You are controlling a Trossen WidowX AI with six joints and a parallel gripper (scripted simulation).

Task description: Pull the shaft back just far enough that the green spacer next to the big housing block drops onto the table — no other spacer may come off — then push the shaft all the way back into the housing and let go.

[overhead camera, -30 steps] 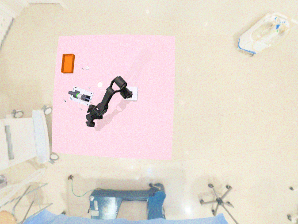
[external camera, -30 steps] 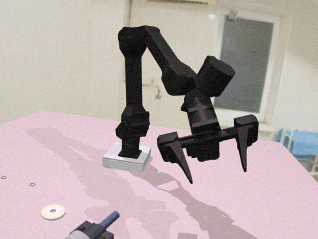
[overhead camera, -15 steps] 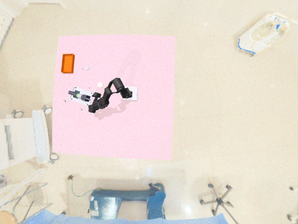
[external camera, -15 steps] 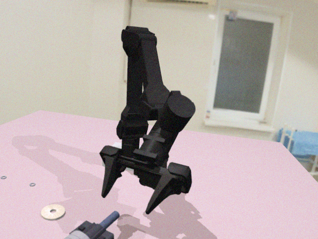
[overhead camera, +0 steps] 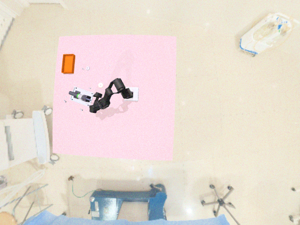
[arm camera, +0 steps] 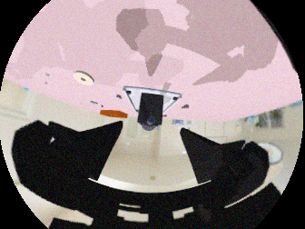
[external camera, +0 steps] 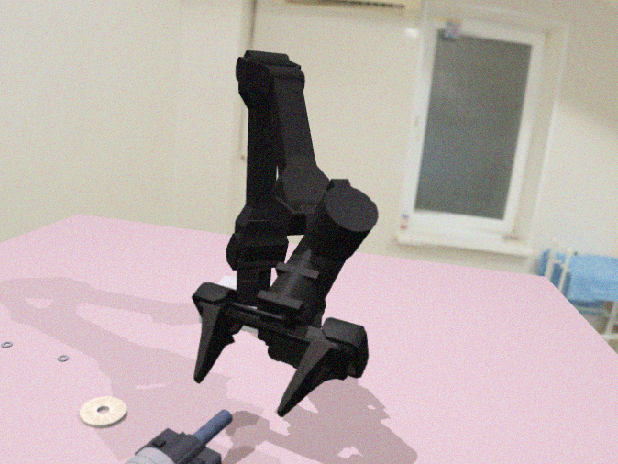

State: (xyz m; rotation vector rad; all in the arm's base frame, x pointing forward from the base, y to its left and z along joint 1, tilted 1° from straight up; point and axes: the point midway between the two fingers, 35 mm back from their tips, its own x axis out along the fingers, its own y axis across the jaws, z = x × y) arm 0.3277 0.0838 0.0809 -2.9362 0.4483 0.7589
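My gripper tip is 8 cm short of the shaft, 3 cm to the left of it and 1 cm above it. The rest, counted from my gripper tip: orange bin (40 cm to the right, 33 cm ahead, 8 cm below); then green spacer (14 cm ahead, 5 cm to the right, 1 cm below).
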